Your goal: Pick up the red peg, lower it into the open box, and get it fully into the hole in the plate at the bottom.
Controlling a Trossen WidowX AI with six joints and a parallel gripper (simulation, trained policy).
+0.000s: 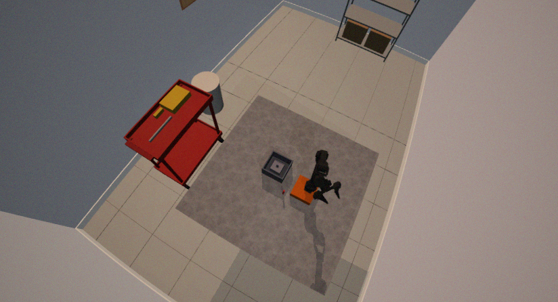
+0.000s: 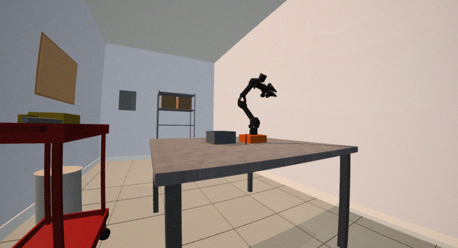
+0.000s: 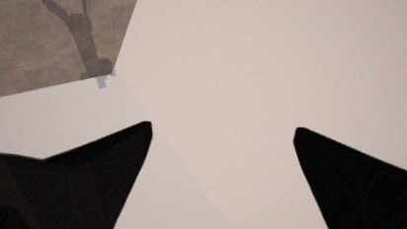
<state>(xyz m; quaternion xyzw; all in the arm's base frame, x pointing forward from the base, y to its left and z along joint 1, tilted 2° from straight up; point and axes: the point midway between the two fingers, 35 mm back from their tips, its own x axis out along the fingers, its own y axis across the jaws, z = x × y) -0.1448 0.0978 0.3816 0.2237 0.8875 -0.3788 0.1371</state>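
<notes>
Now: the red peg 320 mm ahead of my gripper tip, 10 mm to the left of it and 390 mm below it. Also, from my gripper tip: dark box 480 mm ahead, 140 mm to the right, 410 mm below.
</notes>
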